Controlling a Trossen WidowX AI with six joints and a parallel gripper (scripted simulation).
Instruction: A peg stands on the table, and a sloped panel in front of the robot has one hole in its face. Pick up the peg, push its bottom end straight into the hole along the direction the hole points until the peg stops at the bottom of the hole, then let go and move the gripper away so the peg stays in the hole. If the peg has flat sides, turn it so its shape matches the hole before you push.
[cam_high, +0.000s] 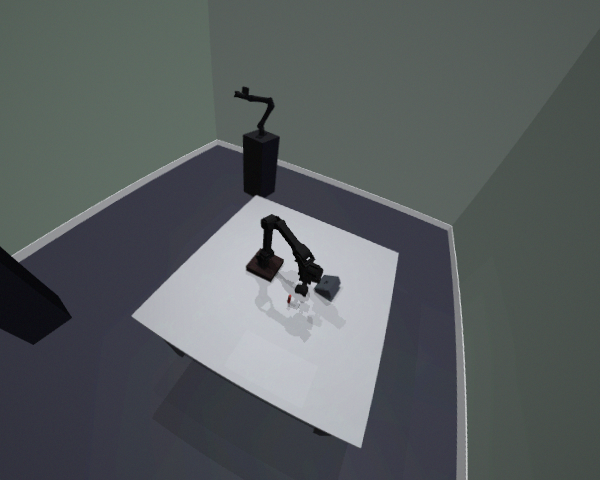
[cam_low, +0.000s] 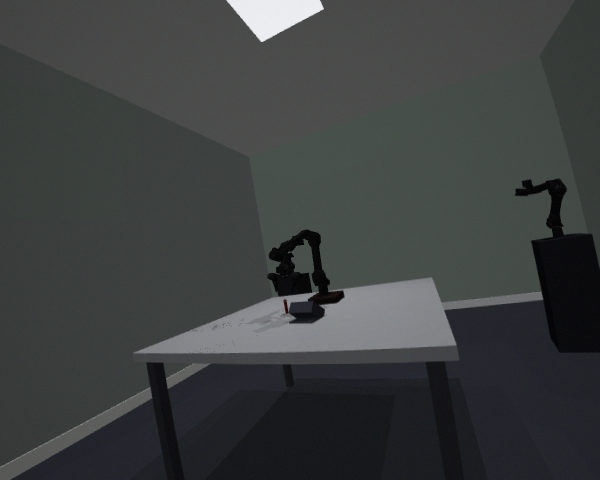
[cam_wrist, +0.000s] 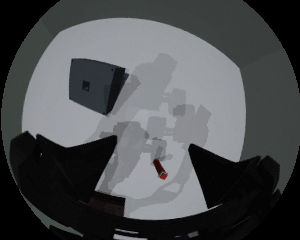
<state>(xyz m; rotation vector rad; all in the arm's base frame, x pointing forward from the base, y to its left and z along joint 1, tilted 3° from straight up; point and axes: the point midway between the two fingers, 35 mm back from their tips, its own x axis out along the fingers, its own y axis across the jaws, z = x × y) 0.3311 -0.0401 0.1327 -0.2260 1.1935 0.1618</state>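
Now: gripper tip 70 mm past the peg, 60 mm to the left of it and 80 mm above it. The rest, counted from my gripper tip: sloped panel 60 mm ahead, 170 mm to the left, 100 mm below.
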